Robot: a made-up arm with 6 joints.
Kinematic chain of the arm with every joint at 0, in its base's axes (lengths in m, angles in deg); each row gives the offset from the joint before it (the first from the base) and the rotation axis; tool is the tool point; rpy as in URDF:
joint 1: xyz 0 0 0.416 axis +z
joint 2: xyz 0 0 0 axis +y
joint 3: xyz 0.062 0 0.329 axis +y
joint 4: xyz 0.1 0 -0.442 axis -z
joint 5: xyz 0 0 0 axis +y
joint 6: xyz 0.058 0 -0.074 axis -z
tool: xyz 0 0 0 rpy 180 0 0
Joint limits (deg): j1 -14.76..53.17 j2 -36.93..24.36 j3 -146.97..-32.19 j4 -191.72..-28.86 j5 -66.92..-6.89 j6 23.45..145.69
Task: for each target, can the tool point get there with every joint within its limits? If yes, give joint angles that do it. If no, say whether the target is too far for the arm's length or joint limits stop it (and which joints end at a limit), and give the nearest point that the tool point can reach.
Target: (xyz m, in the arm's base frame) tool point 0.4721 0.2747 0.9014
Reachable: yes | joints 28.42 1.02 -105.83 -166.40 -11.83 123.20
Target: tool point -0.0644 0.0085 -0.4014
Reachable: no: joint limits stop it (at a limit: joint 1, joint 2, joint 3, joint 5) | nearest point 0.1706 0.2410 0.1910 | short by 0.678 m
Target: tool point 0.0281 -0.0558 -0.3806
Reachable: no: joint limits stop it (at a limit: joint 1, joint 2, joint 3, joint 5) | nearest point 0.2834 -0.0828 0.1910 | short by 0.627 m
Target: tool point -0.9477 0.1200 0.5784
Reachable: no: too far | nearest point -0.3555 0.0450 1.1207 | short by 0.806 m
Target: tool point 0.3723 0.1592 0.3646
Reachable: yes | joints 22.06 12.99 -49.23 -175.29 -47.84 55.87
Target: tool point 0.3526 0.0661 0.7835
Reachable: yes | joints 10.08 -23.38 -71.18 -177.95 -56.63 106.08
